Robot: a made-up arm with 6 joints.
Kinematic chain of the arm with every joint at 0, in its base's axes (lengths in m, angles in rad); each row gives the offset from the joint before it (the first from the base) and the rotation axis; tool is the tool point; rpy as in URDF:
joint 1: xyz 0 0 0.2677 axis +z
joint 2: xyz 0 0 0 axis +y
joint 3: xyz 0.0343 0 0.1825 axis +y
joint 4: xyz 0.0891 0 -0.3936 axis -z
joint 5: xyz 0 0 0 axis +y
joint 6: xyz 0.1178 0 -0.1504 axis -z
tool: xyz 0 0 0 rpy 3.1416 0 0
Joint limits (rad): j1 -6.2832..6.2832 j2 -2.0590..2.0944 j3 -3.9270..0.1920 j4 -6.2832..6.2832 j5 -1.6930..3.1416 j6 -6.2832..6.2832
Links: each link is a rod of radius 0.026 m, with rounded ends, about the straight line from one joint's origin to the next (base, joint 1, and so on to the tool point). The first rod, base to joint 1, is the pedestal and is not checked.
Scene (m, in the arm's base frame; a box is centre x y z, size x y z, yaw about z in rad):
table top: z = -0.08
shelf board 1: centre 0.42 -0.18 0 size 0.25 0.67 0.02 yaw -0.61
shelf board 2: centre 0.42 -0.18 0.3 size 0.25 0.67 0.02 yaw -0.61
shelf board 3: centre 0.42 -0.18 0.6 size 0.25 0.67 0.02 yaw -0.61
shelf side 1: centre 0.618 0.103 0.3 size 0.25 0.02 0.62 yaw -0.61
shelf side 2: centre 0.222 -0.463 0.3 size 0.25 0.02 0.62 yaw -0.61
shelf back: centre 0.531 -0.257 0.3 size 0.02 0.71 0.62 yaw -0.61
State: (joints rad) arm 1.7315 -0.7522 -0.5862 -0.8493 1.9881 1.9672
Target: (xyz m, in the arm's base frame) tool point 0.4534 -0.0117 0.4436
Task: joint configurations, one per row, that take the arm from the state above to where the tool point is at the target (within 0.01 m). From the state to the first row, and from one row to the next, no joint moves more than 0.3 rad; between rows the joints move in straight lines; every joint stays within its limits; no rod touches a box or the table.
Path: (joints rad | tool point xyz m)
1: 1.4534 -0.7023 -0.6667 -0.9324 1.9439 1.9672 | 0.1862 0.3241 0.3197
2: 1.1752 -0.6524 -0.7471 -1.0154 1.8997 1.9672 | 0.2822 0.2780 0.3498
3: 0.8971 -0.6025 -0.8276 -1.0985 1.8555 1.9672 | 0.3642 0.2030 0.3807
4: 0.6189 -0.5525 -0.9081 -1.1816 1.8113 1.9672 | 0.4236 0.1039 0.4120
5: 0.3408 -0.5026 -0.9886 -1.2647 1.7671 1.9672 | 0.4534 -0.0117 0.4436

